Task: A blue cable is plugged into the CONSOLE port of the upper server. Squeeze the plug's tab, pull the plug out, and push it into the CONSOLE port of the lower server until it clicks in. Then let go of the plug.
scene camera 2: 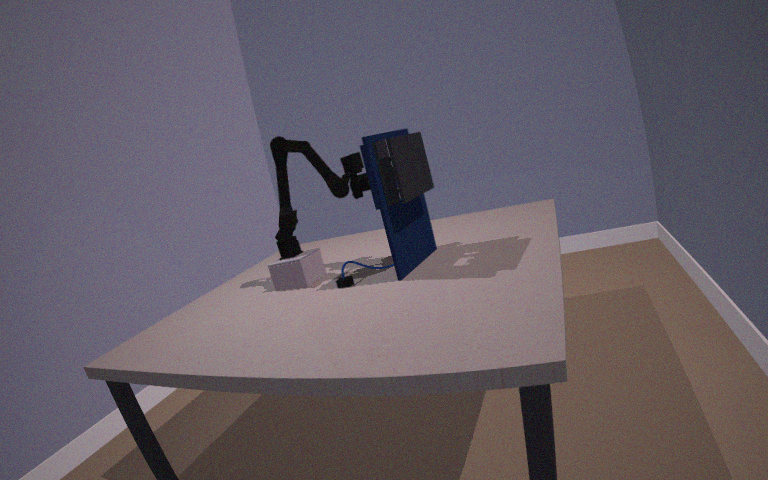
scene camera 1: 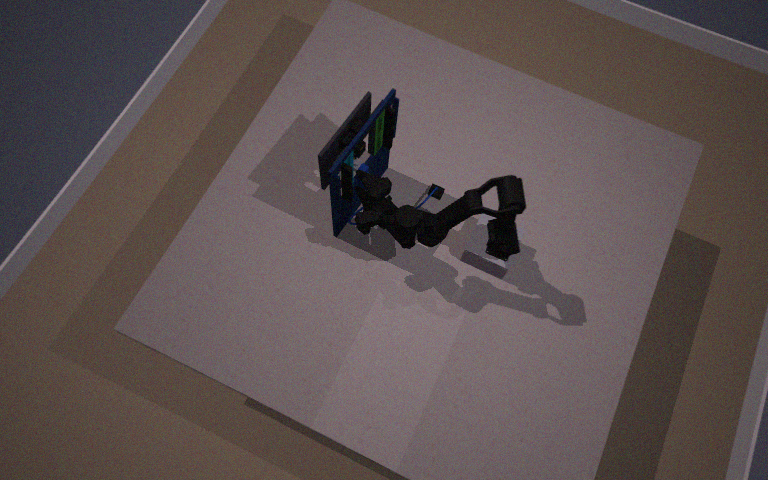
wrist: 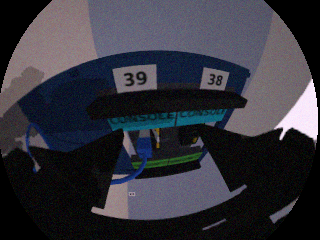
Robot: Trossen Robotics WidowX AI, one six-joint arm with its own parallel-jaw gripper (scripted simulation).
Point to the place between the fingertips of my gripper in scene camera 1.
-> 356, 178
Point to a blue rack panel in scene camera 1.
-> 382, 122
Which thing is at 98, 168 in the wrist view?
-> My gripper.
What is my gripper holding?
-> Nothing.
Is my gripper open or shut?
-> Open.
